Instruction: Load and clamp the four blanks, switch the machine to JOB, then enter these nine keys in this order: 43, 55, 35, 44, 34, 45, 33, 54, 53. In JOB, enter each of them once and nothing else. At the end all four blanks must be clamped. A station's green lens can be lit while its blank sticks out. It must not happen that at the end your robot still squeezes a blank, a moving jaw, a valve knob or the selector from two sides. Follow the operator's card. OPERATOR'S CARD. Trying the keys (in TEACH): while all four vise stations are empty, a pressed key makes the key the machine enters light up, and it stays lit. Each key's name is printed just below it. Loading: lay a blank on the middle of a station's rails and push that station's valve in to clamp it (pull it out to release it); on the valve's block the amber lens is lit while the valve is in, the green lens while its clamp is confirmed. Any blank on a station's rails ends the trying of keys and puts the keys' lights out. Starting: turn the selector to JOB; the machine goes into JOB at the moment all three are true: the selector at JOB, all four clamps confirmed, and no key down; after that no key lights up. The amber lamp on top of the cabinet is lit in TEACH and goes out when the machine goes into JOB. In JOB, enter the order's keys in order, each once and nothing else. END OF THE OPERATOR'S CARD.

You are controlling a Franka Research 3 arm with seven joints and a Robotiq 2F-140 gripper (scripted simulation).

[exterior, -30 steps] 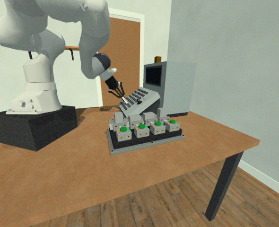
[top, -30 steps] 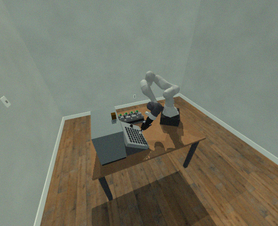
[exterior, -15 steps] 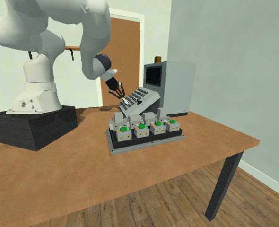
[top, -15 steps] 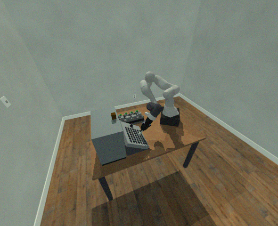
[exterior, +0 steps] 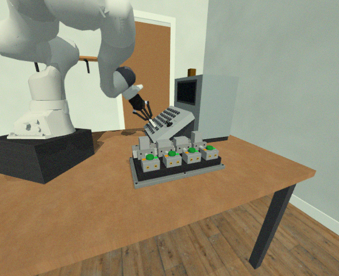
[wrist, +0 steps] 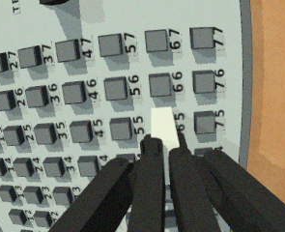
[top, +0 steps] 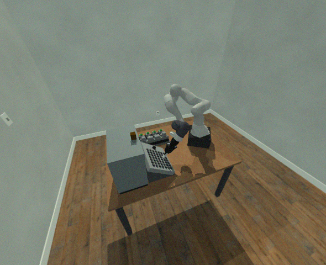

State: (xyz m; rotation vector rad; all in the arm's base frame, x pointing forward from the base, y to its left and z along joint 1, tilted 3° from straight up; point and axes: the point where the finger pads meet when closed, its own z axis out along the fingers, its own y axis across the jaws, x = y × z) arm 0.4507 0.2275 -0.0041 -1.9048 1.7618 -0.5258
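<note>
Right now my hand is 100 mm short of the key, 50 mm to the right of it and 30 mm below it. Round my hand: selector knob (120 mm to the right, 80 mm ahead, 20 mm above); then sloped keypad (100 mm ahead, 30 mm below).
</note>
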